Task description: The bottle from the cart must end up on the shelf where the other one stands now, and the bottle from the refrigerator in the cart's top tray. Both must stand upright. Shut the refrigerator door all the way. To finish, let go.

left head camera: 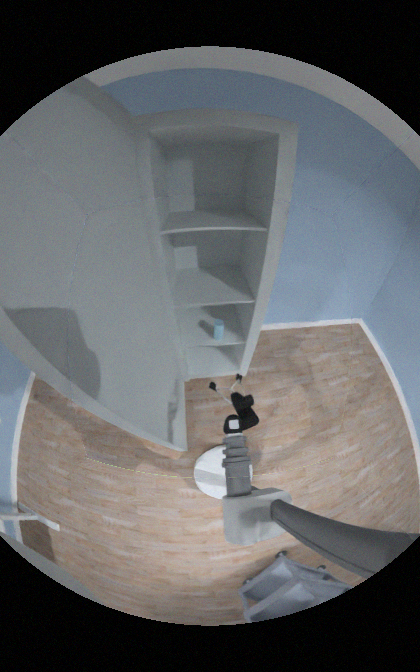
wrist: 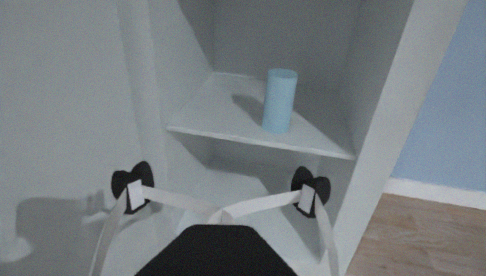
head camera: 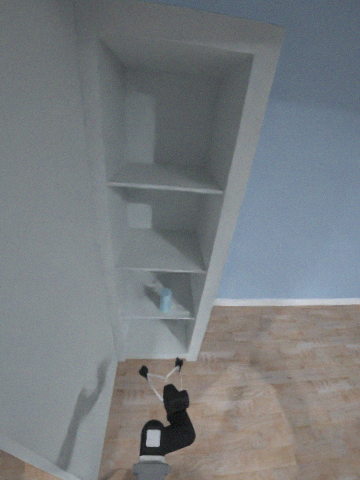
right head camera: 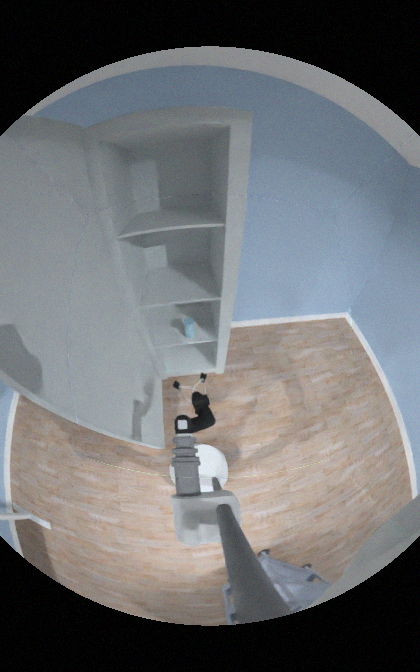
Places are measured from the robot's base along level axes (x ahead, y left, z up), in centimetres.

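Where they show: gripper, between the fingertips: (wrist: 223, 180) (head camera: 160, 363).
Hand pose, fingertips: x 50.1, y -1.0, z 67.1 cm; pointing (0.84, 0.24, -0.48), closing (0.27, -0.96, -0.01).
Observation:
After its pixels a point has its place.
A light blue bottle (head camera: 165, 300) {z 60.0, x 90.3, y -1.6 cm} (left head camera: 218, 330) (right head camera: 189, 327) (wrist: 280, 101) {z 57.8, x 90.3, y -2.3 cm} stands upright on the lowest raised shelf (head camera: 137, 300) {z 49.0, x 98.2, y 16.6 cm} (wrist: 215, 107) {z 49.1, x 98.9, y 16.4 cm} of the refrigerator (head camera: 240, 165) {z 140.7, x 85.3, y -24.8 cm} (left head camera: 282, 200) (right head camera: 240, 200). The refrigerator door (head camera: 45, 225) {z 130.3, x 47.9, y 27.5 cm} (left head camera: 115, 280) (right head camera: 80, 280) is wide open on the left. My gripper (head camera: 161, 368) {z 67.1, x 50.1, y -1.0 cm} (left head camera: 226, 382) (right head camera: 190, 381) (wrist: 223, 180) {z 67.1, x 50.1, y -1.0 cm} is open and empty, outside the refrigerator, in front of and apart from the bottle. The cart (left head camera: 287, 570) (right head camera: 287, 567) shows in part at the bottom of both side head views; no bottle shows on its visible part.
My telescoping arm (left head camera: 237, 470) (right head camera: 186, 467) is drawn in close to the mast, over my white round base (left head camera: 209, 475) (right head camera: 212, 465). The door's free edge lies close to the arm's left. A blue wall (head camera: 305, 200) {z 112.5, x 145.0, y -100.2 cm} stands right of the refrigerator. A pale bar (left head camera: 40, 520) (right head camera: 30, 518) shows at the lower left.

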